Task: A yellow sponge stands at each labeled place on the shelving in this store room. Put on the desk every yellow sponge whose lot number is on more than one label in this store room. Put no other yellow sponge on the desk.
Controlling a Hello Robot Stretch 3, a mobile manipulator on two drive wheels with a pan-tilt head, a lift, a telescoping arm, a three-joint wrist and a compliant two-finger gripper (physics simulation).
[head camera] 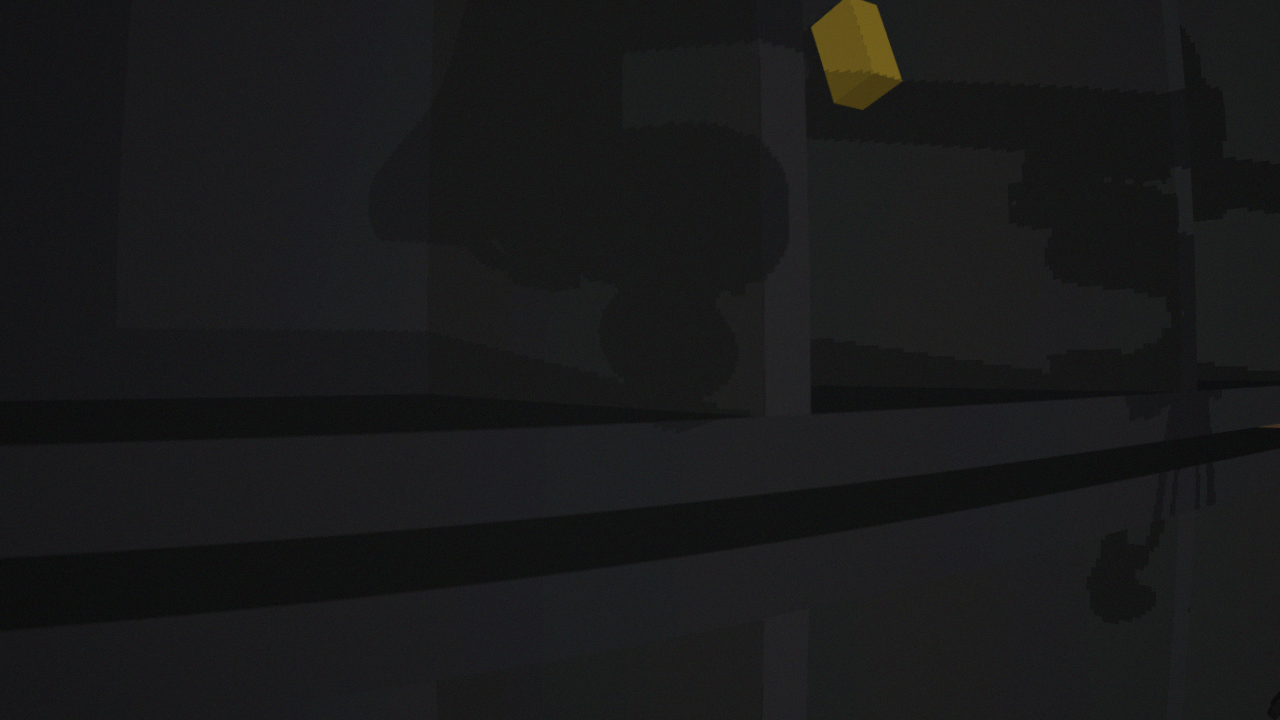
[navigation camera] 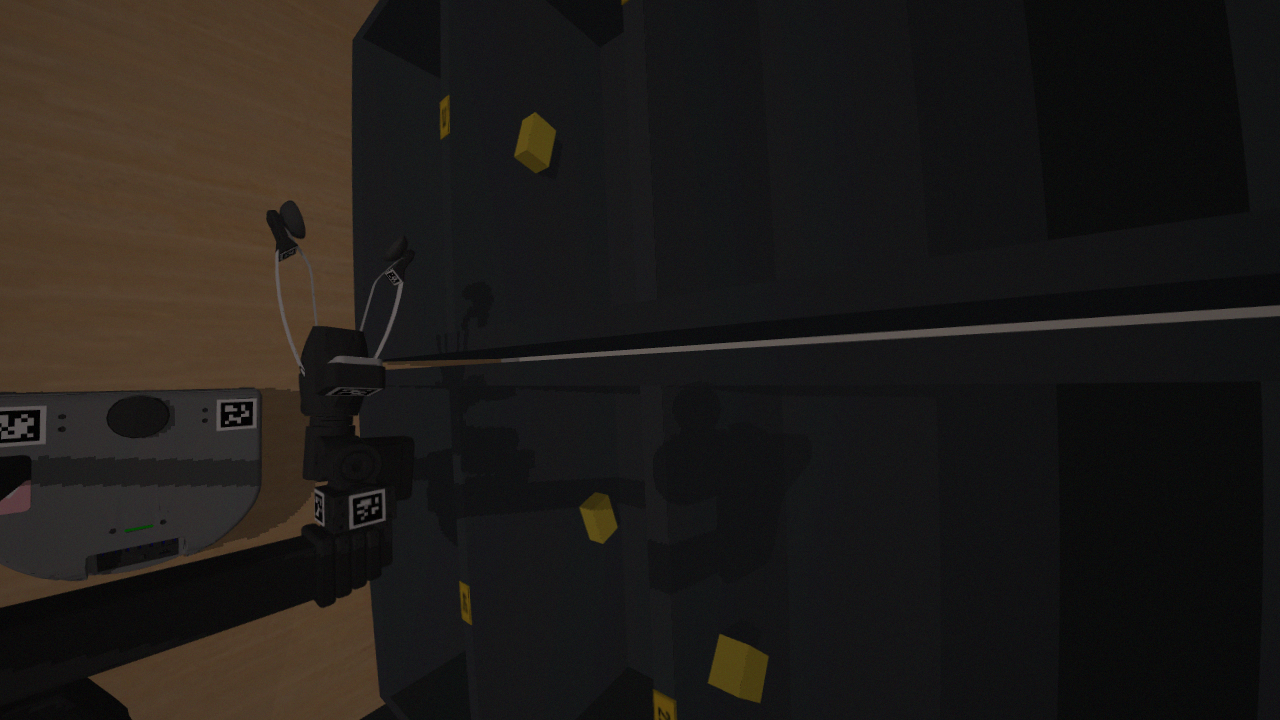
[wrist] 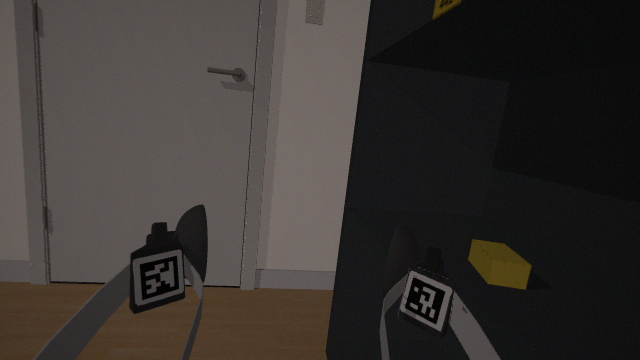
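Where they show: gripper, fingertip midpoint: [navigation camera: 350, 220]; robot's base, origin of the base link: [navigation camera: 140, 414].
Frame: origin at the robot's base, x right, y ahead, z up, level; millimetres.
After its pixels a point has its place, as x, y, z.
Note:
My gripper [navigation camera: 345, 234] {163, 251, 707} [wrist: 299, 240] {163, 251, 707} is open, with nothing between its fingers. In the navigation view it is beside the lower front of the dark shelving [navigation camera: 402, 179] {469, 630, 77}. One yellow sponge [navigation camera: 535, 143] {540, 571, 579} is in the upper bay, and a second yellow sponge [navigation camera: 598, 518] {725, -285, 579} and a third yellow sponge [navigation camera: 738, 668] {512, -338, 1028} are in the lower bay. The head view shows a yellow sponge [head camera: 856, 55] {729, -283, 579} at its top edge. The wrist view shows a yellow sponge [wrist: 499, 265] on a dark shelf, right of the right finger. Yellow labels [navigation camera: 444, 116] {367, 570, 518} [navigation camera: 464, 602] {411, -369, 516} [navigation camera: 664, 705] {409, -344, 975} [wrist: 446, 7] are too small or cut off to read fully. The desk does not show.
A narrow pale gap [navigation camera: 805, 341] runs between two shelving units. The wrist view shows a closed grey door [wrist: 145, 140], a pale wall [wrist: 310, 150] and wood floor [wrist: 280, 320] left of the shelving. My base [navigation camera: 134, 474] {-5, -96, 160} and arm [navigation camera: 161, 595] {15, -86, 824} are at the left of the navigation view.

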